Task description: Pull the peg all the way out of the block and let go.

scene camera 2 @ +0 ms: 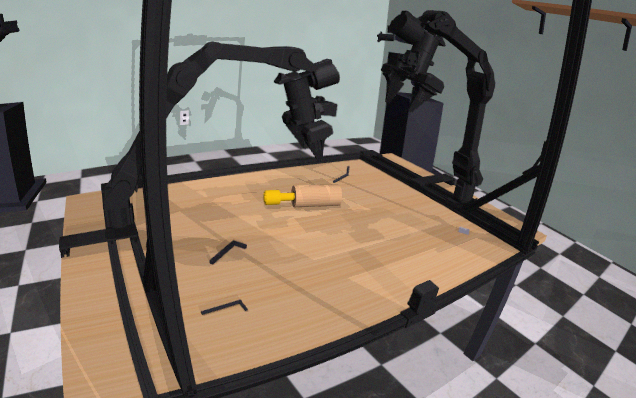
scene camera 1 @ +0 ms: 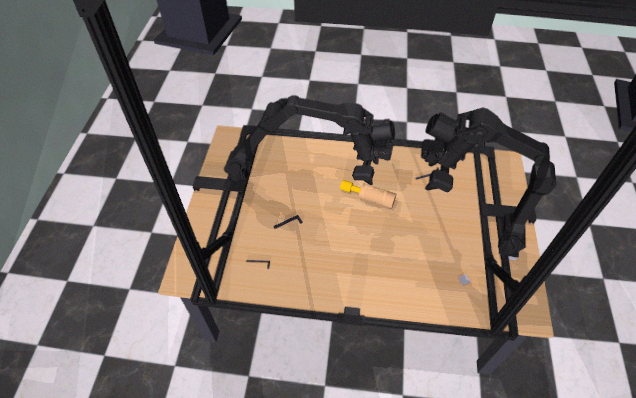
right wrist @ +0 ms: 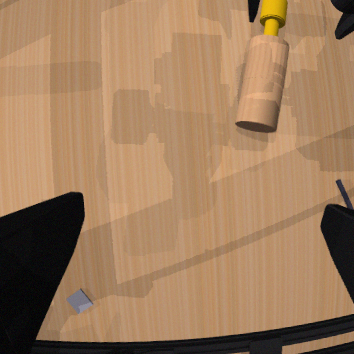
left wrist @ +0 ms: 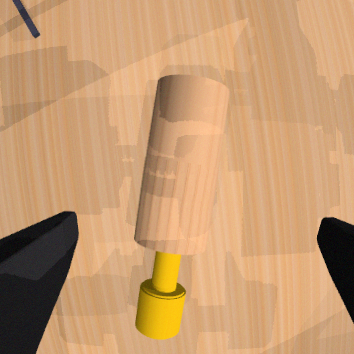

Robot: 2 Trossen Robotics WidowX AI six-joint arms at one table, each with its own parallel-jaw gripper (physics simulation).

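Pixels of known places: left gripper, fingertip midpoint: (scene camera 2: 312, 154) (scene camera 1: 374, 174) (right wrist: 295, 27) (left wrist: 202, 227); right gripper, fingertip midpoint: (scene camera 2: 397, 107) (scene camera 1: 427, 177) (right wrist: 207, 211); left arm's base, link origin: (scene camera 2: 119, 224) (scene camera 1: 237, 176); right arm's base, link origin: (scene camera 2: 463, 198) (scene camera 1: 508, 247).
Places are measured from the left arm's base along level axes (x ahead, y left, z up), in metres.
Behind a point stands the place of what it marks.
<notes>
A tan wooden cylinder block (scene camera 1: 378, 196) @(x 0.517, y 0.037, z 0.030 m) (scene camera 2: 318, 196) @(x 0.506, y 0.029, z 0.018 m) (left wrist: 182, 165) @(x 0.511, y 0.055, z 0.037 m) (right wrist: 264, 85) @(x 0.523, y 0.049, z 0.036 m) lies on its side on the table. A yellow peg (scene camera 1: 346, 186) @(x 0.398, y 0.054, z 0.021 m) (scene camera 2: 272, 197) @(x 0.392, y 0.050, z 0.015 m) (left wrist: 160, 312) @(x 0.401, y 0.065, z 0.026 m) (right wrist: 273, 12) @(x 0.410, y 0.060, z 0.026 m) sticks out of the block's left end in both scene views; its wide head and part of its thinner shaft show, and the rest of the shaft is hidden in the block. My left gripper (left wrist: 202, 227) @(x 0.489, y 0.051, z 0.124 m) is open and empty, above the table near the block and peg. My right gripper (right wrist: 207, 211) @(x 0.657, y -0.040, z 0.272 m) is open and empty, high above the table to the right of the block in the scene views.
Two black hex keys (scene camera 1: 288, 222) @(x 0.242, y -0.129, z -0.016 m) (scene camera 2: 224, 306) @(x 0.203, y -0.303, z -0.014 m) lie toward the left of the wooden table (scene camera 1: 320, 280) @(x 0.412, y -0.307, z -0.019 m). Another thin dark key (scene camera 2: 342, 177) @(x 0.670, y 0.223, z -0.016 m) lies behind the block. A small grey piece (scene camera 1: 464, 279) @(x 0.851, y -0.172, z -0.016 m) (scene camera 2: 463, 231) @(x 0.844, y -0.177, z -0.016 m) (right wrist: 80, 301) @(x 0.850, y -0.170, z -0.016 m) lies at the right. A black frame bar (scene camera 1: 280, 310) @(x 0.324, y -0.438, z -0.025 m) runs along the table's front edge.
</notes>
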